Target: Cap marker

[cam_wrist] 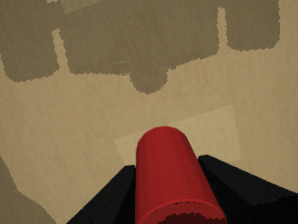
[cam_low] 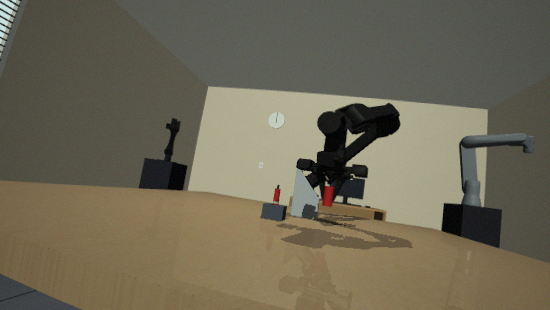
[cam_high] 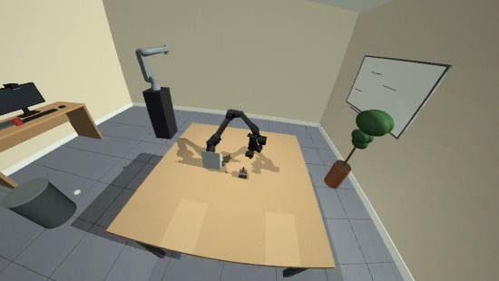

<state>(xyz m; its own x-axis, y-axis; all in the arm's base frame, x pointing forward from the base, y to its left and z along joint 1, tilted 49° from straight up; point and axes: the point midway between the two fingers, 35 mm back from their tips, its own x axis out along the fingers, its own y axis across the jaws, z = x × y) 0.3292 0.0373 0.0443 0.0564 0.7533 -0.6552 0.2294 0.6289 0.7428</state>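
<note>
The holder block lies 5 cm behind my gripper tip, 14 cm to the right of it and 6 cm below it. Round my gripper tip: red cap (1 cm above).
</note>
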